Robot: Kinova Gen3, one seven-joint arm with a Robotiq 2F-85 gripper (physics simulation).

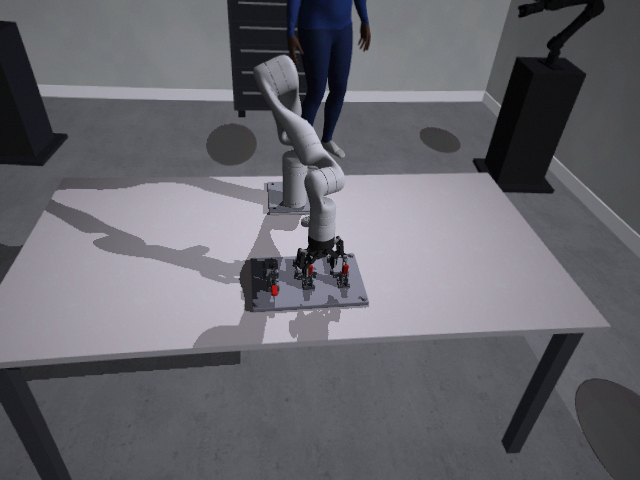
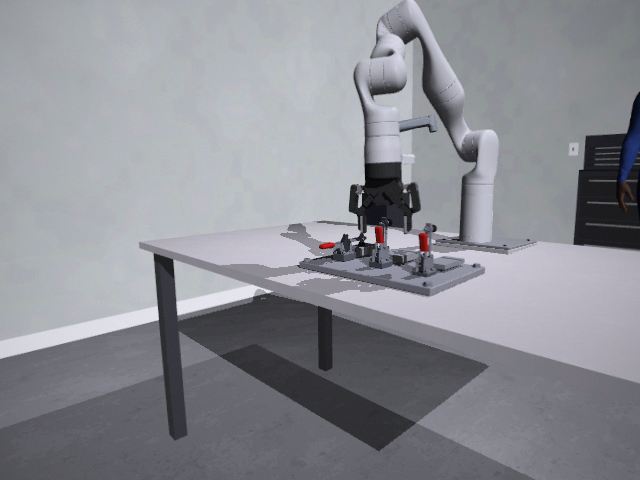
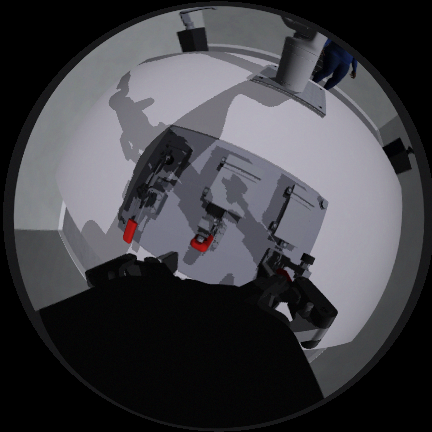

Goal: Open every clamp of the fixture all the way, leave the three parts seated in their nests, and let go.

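Pixels of known places: gripper, between the fingertips: [image 1: 319, 270] [image 2: 384, 233] [image 3: 216, 267]; arm's base, origin of its link: [image 1: 294, 201] [image 2: 474, 240] [image 3: 288, 83].
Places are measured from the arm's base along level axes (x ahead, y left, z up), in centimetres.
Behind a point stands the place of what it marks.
Observation:
The grey fixture plate [image 1: 289, 300] @[x 54.0, y -0.4, z -0.1 cm] [image 2: 430, 289] @[x 53.7, y 23.6, z -0.3 cm] [image 3: 245, 265] @[x 48.8, y 12.9, z -0.1 cm] carries three clamps. The left clamp's red handle [image 1: 274, 290] @[x 54.7, y -4.8, z 4.5 cm] [image 2: 326, 245] @[x 55.1, y -4.1, z 4.3 cm] [image 3: 130, 231] @[x 54.0, y -4.3, z 4.5 cm] lies out nearly flat, its arm low over its part. The middle red handle [image 1: 310, 269] @[x 48.6, y 5.6, z 7.7 cm] [image 2: 378, 234] @[x 48.4, y 5.7, z 7.2 cm] [image 3: 201, 244] @[x 47.9, y 5.8, z 8.8 cm] and right red handle [image 1: 345, 269] @[x 47.2, y 16.4, z 6.9 cm] [image 2: 423, 242] @[x 47.0, y 16.7, z 6.6 cm] [image 3: 284, 274] @[x 46.2, y 16.1, z 6.4 cm] stand upright, their arms raised. The middle part [image 2: 401, 257] @[x 43.0, y 7.7, z 1.7 cm] [image 3: 240, 185] @[x 39.3, y 5.2, z 2.0 cm] and right part [image 2: 449, 262] @[x 39.0, y 17.5, z 1.5 cm] [image 3: 297, 215] @[x 37.7, y 15.2, z 1.5 cm] lie on the plate; the left part is shadowed. My gripper [image 1: 317, 271] @[x 49.3, y 8.3, z 7.8 cm] [image 2: 385, 227] @[x 49.3, y 8.3, z 7.8 cm] [image 3: 216, 267] @[x 49.3, y 8.3, z 7.8 cm] is open and empty, low over the middle of the fixture.
The fixture stands on the white table [image 1: 439, 289] @[x 45.8, y 47.2, z -1.6 cm] [image 2: 542, 310] @[x 46.8, y 40.3, z -1.6 cm] [image 3: 350, 200] @[x 24.0, y 28.8, z -1.6 cm]. The arm's base plate [image 1: 276, 206] @[x 3.6, y -6.8, z 0.0 cm] [image 2: 509, 245] @[x 1.3, y 11.7, z 0.2 cm] [image 3: 315, 97] @[x -1.8, y 9.0, z 0.0 cm] is behind it. A person [image 1: 325, 46] [image 3: 339, 60] stands beyond the table. Raised clamp arms stand close to the fingers.

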